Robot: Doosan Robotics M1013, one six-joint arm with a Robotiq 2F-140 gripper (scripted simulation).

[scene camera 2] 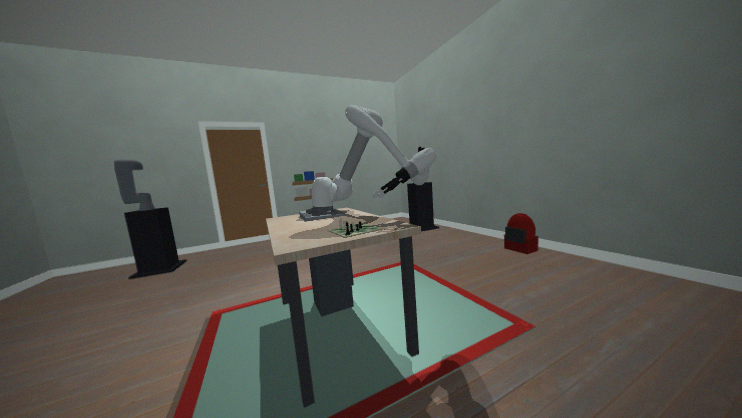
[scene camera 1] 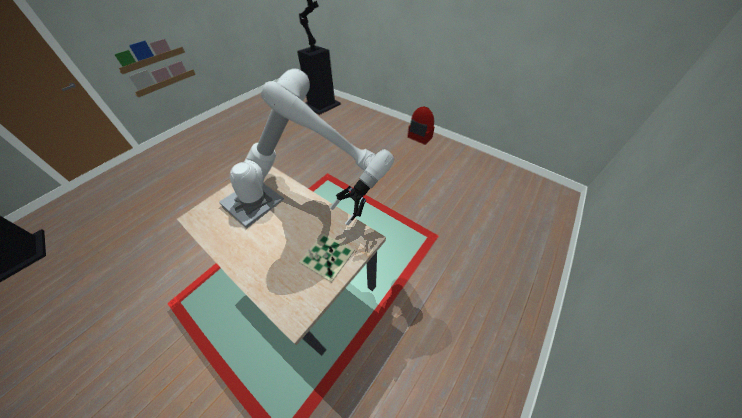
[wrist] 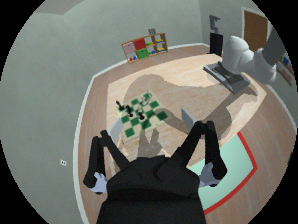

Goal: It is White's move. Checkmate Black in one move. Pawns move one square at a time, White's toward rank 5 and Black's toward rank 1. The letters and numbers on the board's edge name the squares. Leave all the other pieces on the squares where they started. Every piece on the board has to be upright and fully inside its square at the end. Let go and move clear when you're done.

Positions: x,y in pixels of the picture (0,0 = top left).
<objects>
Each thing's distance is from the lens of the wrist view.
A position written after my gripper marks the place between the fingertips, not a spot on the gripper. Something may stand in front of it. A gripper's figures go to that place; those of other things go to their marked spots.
my gripper [wrist: 151,118]: 21 cm
green-and-white chessboard [wrist: 155,114]: 40 cm
</objects>
